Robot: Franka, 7 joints.
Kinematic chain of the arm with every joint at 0, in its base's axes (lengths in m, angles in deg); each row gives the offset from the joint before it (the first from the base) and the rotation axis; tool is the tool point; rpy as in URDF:
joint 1: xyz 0 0 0.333 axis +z
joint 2: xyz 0 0 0 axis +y
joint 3: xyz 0 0 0.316 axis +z
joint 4: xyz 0.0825 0 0 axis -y
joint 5: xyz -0.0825 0 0.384 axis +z
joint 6: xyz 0 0 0 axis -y
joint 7: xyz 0.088 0 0 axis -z
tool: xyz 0 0 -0.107 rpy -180 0 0
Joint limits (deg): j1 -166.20..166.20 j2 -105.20..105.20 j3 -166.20..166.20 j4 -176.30..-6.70 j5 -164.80..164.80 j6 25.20..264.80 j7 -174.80..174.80
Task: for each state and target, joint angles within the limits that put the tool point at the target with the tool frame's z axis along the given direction. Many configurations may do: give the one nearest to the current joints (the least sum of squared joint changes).
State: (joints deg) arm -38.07 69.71 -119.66 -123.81 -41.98 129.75 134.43
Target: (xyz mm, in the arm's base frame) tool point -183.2 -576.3 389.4 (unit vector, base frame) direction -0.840 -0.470 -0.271
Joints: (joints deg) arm -35.50 57.71 -91.69 -121.37 -47.33 182.75 134.43
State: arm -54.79 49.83 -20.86 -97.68 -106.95 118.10 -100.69
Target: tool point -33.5 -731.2 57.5 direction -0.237 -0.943 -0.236
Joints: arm -74.76 70.12 -25.64 -68.36 -153.59 152.01 -100.69
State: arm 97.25 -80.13 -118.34 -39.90 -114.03 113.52 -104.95
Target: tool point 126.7 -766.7 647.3 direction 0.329 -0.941 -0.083
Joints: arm 70.75 -71.45 -83.32 -42.99 -99.03 156.32 -104.95
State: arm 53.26 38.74 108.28 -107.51 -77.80 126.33 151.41
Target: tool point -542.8 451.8 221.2 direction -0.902 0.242 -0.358
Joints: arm 84.21 101.10 81.77 -84.87 -124.64 166.85 151.41
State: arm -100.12 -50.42 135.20 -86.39 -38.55 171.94 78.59
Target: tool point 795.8 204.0 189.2 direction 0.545 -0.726 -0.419
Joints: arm -145.01 -80.94 134.25 -42.12 -24.75 127.23 78.59
